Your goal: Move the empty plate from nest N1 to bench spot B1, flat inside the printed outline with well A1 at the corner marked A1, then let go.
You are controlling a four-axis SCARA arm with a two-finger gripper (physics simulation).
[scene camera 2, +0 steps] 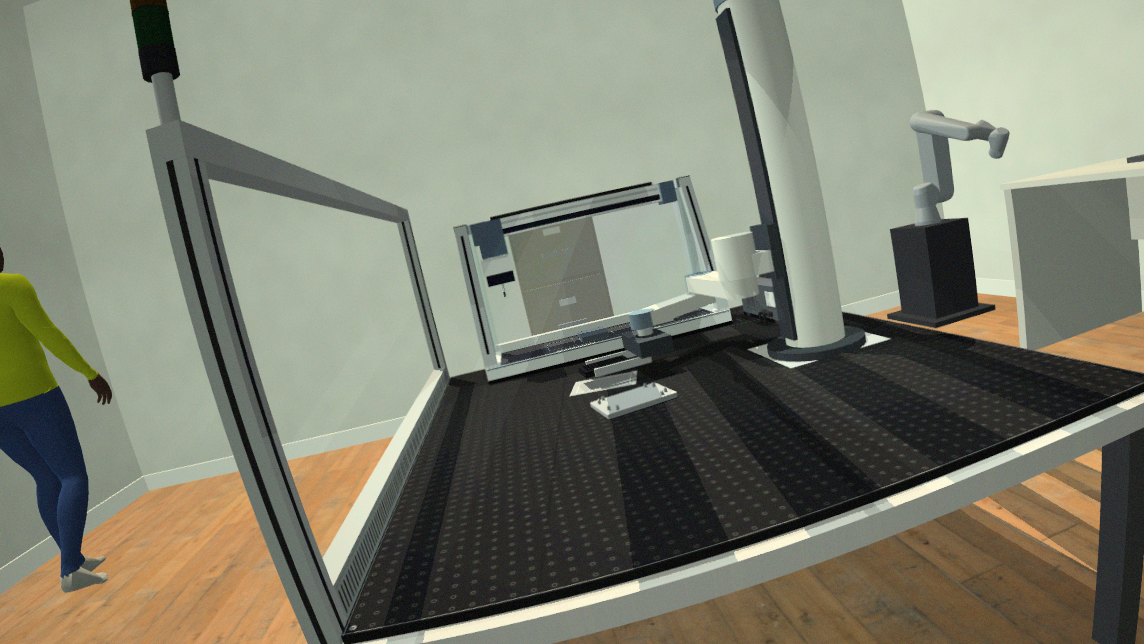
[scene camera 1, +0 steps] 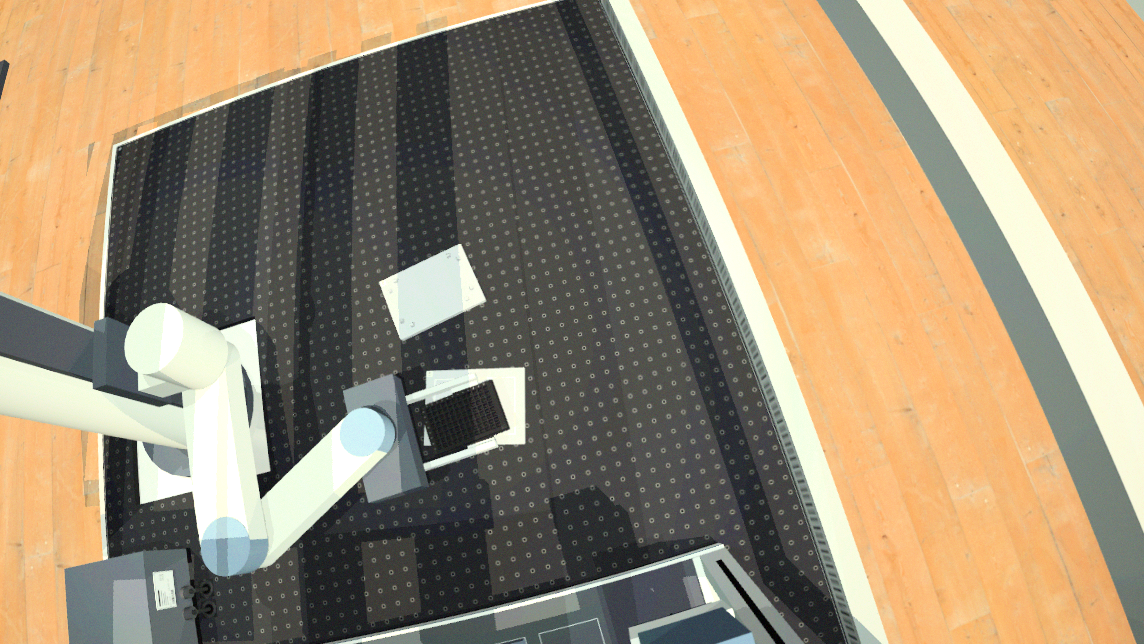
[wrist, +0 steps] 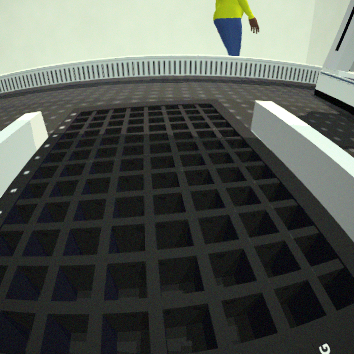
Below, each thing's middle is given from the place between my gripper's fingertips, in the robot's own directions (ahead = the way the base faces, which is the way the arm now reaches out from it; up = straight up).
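Scene:
Plate [scene camera 1: 474, 414] located 4 cm behind my hand. White rectangle [scene camera 1: 510, 382], measured from my hand: 4 cm below, 2 cm to the left, 3 cm behind.

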